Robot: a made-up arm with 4 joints.
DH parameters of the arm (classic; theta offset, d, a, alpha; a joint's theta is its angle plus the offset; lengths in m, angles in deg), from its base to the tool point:
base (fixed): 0 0.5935 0.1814 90
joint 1: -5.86 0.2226 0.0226 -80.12
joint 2: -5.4 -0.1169 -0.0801 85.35
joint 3: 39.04 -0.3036 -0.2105 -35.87
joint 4: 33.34 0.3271 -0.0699 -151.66
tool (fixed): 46.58 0.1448 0 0
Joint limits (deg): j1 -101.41..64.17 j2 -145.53..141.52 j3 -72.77..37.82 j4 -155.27..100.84
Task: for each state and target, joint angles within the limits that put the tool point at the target. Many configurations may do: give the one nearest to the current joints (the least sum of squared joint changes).
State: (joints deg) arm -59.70 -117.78 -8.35 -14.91
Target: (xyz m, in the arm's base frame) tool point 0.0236 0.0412 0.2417
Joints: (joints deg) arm -101.41 -119.07 -22.62 1.27
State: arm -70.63 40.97 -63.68 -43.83
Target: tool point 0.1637 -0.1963 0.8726
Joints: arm -47.87 51.18 -72.77 -81.09
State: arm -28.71 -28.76 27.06 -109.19
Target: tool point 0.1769 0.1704 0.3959
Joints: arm -14.01 -60.06 36.78 -102.27
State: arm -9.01 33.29 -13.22 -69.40
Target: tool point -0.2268 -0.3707 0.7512
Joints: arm -47.28 55.43 7.97 -43.69
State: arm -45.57 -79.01 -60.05 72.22
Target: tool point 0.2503 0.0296 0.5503
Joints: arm -73.50 -70.31 -69.64 100.84
